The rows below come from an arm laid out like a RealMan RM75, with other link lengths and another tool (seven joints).
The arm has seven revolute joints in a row. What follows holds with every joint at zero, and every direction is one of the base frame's. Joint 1 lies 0.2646 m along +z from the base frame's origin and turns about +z. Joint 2 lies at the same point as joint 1 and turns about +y. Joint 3 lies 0.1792 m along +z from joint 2 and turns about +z. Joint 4 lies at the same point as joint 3 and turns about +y. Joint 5 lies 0.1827 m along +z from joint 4 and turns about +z. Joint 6 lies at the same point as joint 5 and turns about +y. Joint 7 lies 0.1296 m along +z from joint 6 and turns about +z. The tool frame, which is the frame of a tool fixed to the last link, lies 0.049 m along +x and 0.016 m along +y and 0.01 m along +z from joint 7; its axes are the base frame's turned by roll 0, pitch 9.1 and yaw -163.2 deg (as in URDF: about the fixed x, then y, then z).
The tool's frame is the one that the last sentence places.
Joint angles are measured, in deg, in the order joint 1, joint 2, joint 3, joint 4, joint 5, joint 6, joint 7. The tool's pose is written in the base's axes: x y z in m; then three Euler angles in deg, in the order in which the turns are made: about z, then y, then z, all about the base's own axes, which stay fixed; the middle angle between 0 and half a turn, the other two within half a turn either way. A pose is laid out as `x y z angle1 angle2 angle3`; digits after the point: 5 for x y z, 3 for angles.
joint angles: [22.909 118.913 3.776 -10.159 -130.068 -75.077 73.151]
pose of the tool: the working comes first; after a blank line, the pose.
Where each joint sits with the arm in this pose, in the base's axes (m; each line is computed from the numbers above, not from the rounded line before):
joint 1: 0.0000 0.0000 0.2646
joint 2: 0.0000 0.0000 0.2646
joint 3: 0.1445 0.0611 0.1780
joint 4: 0.1445 0.0611 0.1780
joint 5: 0.3046 0.1264 0.1192
joint 6: 0.3046 0.1264 0.1192
joint 7: 0.2737 0.2224 0.0378
the tool: 0.2695 0.1962 -0.0075

0.26946 0.19616 -0.00751 -169.015 119.992 105.675
